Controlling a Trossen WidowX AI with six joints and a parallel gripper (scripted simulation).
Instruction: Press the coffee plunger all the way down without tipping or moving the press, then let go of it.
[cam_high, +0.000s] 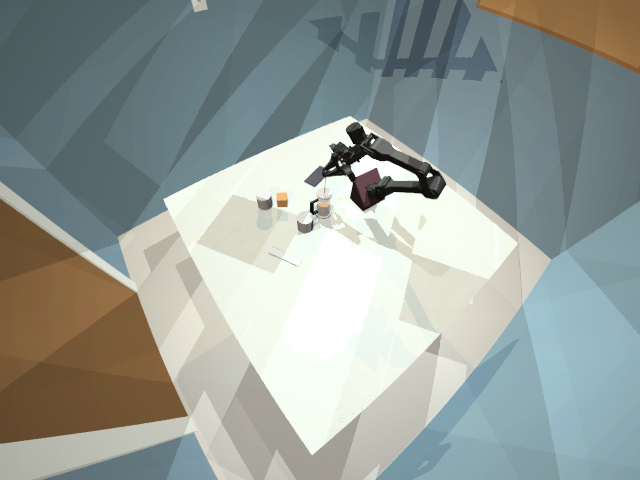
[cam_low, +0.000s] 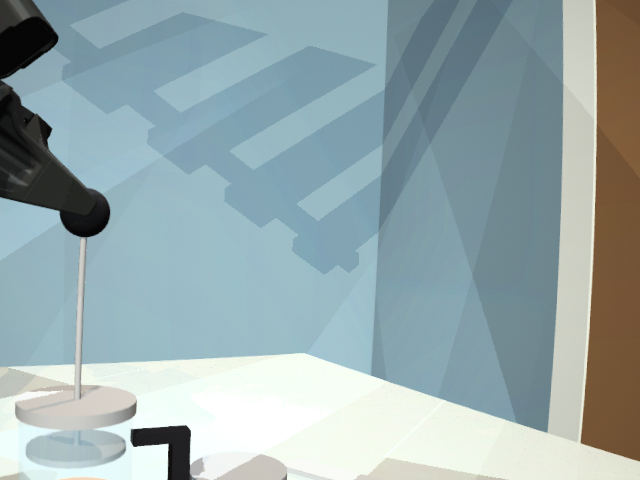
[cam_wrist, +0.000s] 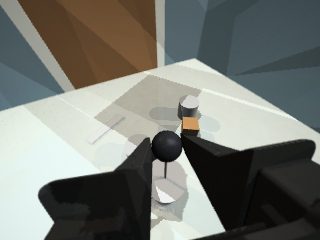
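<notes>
Right now my gripper tip is 10 mm short of the coffee press and 130 mm above it. Round my gripper tip: flat pale strip (260 mm ahead, 120 mm to the left, 250 mm below).
</notes>
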